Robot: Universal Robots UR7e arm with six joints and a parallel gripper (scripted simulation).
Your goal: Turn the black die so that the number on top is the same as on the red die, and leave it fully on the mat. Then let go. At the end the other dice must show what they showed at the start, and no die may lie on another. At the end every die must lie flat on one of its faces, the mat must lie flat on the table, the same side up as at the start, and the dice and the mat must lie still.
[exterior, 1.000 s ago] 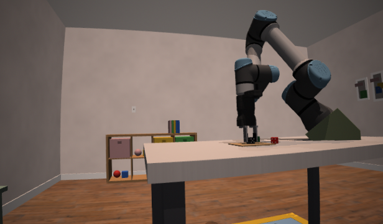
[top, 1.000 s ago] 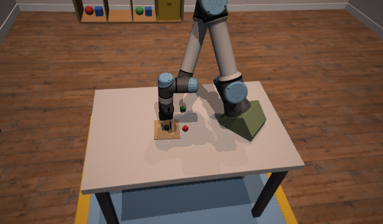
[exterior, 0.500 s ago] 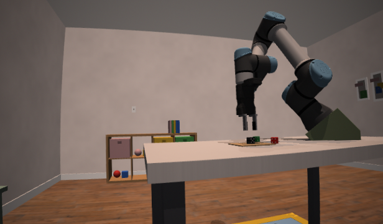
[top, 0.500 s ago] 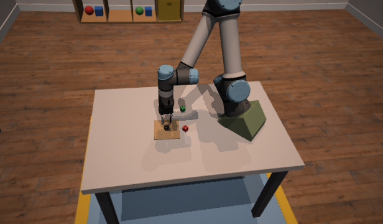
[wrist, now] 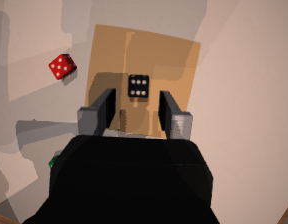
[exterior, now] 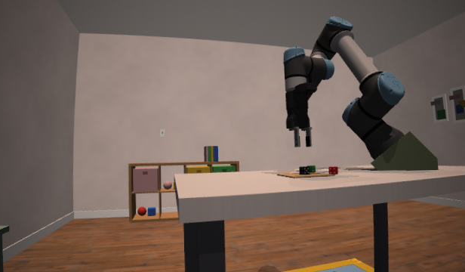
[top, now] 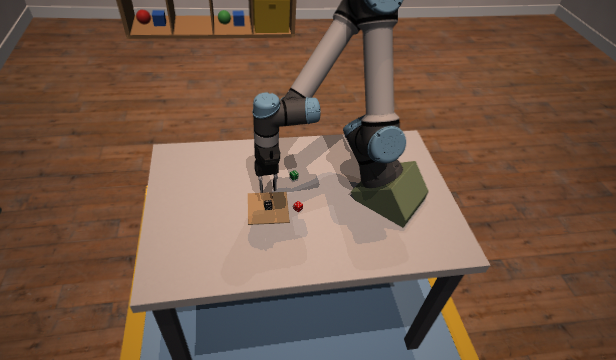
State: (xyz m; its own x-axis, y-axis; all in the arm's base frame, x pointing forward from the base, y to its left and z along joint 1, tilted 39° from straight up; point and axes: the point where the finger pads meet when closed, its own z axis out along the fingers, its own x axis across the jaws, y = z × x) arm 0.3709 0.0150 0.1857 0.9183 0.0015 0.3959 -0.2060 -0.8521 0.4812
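My hand is 100 mm above the black die. From my hand the other things lie so: red die: 90 mm behind, 40 mm to the left, 100 mm below; then green die: 150 mm behind, 100 mm to the right, 100 mm below; then tan mat: 110 mm below.
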